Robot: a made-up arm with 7 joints.
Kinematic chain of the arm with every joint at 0, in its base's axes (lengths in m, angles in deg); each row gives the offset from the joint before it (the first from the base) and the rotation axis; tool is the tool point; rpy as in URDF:
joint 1: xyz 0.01 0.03 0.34 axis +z
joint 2: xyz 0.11 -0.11 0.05 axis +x
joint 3: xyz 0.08 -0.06 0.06 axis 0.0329 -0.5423 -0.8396
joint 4: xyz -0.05 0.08 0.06 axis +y
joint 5: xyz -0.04 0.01 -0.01 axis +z
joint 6: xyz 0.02 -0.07 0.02 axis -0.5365 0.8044 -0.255
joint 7: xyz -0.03 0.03 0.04 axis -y
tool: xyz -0.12 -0.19 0.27 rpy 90 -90 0
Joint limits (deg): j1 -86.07..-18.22 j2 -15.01..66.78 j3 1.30..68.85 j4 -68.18..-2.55 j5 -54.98..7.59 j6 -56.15..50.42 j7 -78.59..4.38
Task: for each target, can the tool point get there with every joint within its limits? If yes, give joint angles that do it. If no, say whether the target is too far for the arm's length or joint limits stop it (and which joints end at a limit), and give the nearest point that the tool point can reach.
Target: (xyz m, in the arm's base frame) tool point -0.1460 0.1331 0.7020
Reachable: yes | joints -60.09 3.06 49.89 -17.03 -40.86 26.90 -27.37
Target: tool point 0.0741 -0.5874 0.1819
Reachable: no: joint limits stop it (at a limit: joint 1, joint 2, joint 3, joint 4, joint 6) | nearest point 0.0667 -0.5191 0.2358 | short by 0.087 m
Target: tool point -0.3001 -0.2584 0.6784
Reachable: yes | joints -41.60 22.85 19.10 -18.56 -32.66 21.88 -47.02
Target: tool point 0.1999 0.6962 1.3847
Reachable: no: too far | nearest point 0.0157 0.2048 0.7968 | short by 0.788 m
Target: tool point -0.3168 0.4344 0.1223
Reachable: no: joint limits stop it (at a limit: joint 1, joint 2, joint 3, joint 6) | nearest point -0.2745 0.2660 0.2335 | short by 0.206 m
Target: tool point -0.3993 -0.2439 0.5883
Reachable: yes | joints -57.22 45.45 35.29 -21.13 -3.08 20.40 -53.95
